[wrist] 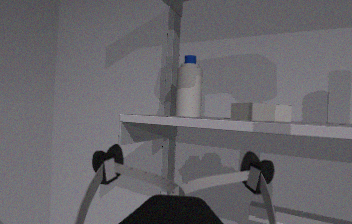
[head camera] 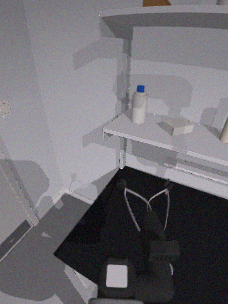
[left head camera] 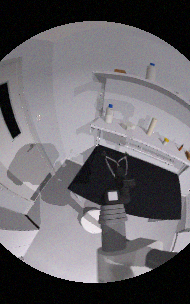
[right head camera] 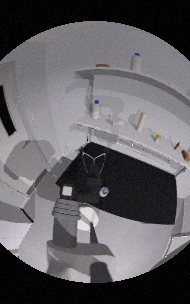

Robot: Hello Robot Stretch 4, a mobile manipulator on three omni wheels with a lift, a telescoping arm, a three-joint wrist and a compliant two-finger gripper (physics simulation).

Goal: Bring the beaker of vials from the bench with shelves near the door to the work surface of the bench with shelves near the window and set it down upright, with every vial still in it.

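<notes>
The beaker of vials shows small in the right head camera view, seen from above on the black bench top, just right of my wrist. In the head camera view a thin pale curved edge shows beside the wrist, with the rest hidden behind it. The beaker does not show in the wrist view. My gripper is open, with nothing between its fingertips. It is over the bench's left part, toward the wall and farther back than the beaker.
A lower wall shelf runs behind the bench. It holds a blue-capped bottle, a small pale box and a pale cylinder. An upper shelf is above. The door is left.
</notes>
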